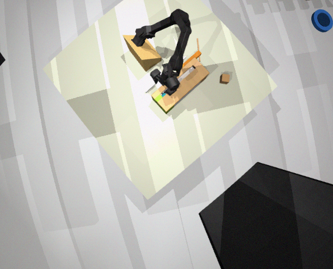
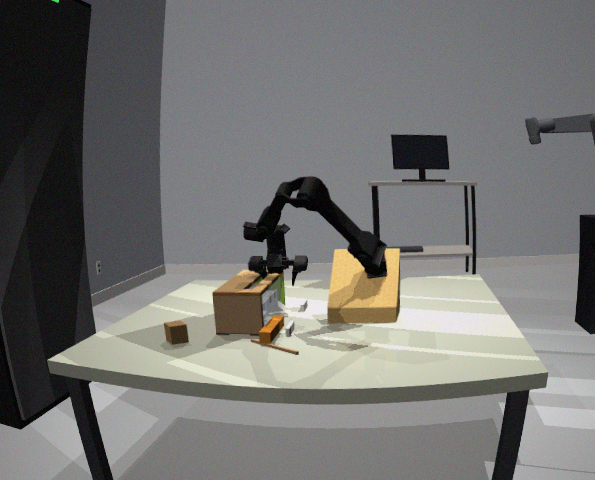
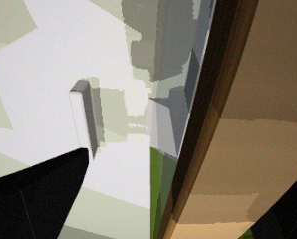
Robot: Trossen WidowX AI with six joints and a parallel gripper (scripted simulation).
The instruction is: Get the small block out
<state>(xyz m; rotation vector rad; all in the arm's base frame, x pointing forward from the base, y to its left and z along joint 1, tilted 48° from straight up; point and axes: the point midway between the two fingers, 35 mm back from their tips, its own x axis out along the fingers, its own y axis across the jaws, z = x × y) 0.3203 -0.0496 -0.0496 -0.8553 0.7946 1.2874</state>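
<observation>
Now: gripper tip 6 cm short of the teal block and 2 cm to the left of it. The rest, counted from my gripper tip: orange bar 2 cm behind, 29 cm to the left, 7 cm below; thin stick 5 cm behind, 42 cm to the left, 8 cm below; brown cube 24 cm ahead, 40 cm to the left, 6 cm below.
</observation>
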